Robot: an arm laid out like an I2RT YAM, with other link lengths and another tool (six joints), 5 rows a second.
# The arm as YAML. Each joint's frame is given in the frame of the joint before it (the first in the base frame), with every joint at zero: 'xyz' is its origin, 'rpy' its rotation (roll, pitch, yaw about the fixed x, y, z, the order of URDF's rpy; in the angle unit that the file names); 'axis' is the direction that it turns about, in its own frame. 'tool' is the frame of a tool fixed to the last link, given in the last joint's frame.
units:
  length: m
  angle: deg
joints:
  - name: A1
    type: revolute
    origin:
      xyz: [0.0, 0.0, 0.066]
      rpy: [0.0, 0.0, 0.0]
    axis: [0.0, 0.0, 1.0]
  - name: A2
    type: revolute
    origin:
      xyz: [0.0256, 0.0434, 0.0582]
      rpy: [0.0, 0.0, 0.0]
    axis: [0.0, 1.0, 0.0]
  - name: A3
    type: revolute
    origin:
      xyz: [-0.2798, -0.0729, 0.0]
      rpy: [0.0, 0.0, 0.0]
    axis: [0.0, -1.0, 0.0]
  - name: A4
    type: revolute
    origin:
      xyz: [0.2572, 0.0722, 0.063]
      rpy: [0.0, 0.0, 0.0]
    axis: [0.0, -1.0, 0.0]
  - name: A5
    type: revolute
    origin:
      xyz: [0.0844, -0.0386, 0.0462]
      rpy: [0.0, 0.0, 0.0]
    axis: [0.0, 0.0, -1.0]
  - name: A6
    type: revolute
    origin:
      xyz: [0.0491, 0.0, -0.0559]
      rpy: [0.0, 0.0, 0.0]
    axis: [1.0, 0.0, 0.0]
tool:
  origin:
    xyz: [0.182, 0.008, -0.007]
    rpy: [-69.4, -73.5, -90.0]
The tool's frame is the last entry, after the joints.
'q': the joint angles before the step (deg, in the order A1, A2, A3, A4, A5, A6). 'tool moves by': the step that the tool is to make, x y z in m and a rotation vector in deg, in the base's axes. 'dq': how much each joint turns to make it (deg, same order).
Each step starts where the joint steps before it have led.
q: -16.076, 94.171, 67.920, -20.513, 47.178, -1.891
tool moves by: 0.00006, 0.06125, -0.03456, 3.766, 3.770, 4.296
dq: 7.585, -0.024, -2.601, -6.602, -0.197, 6.405
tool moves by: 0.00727, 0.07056, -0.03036, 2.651, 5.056, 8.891
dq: 8.983, 0.790, -2.010, -3.715, -1.923, 1.792
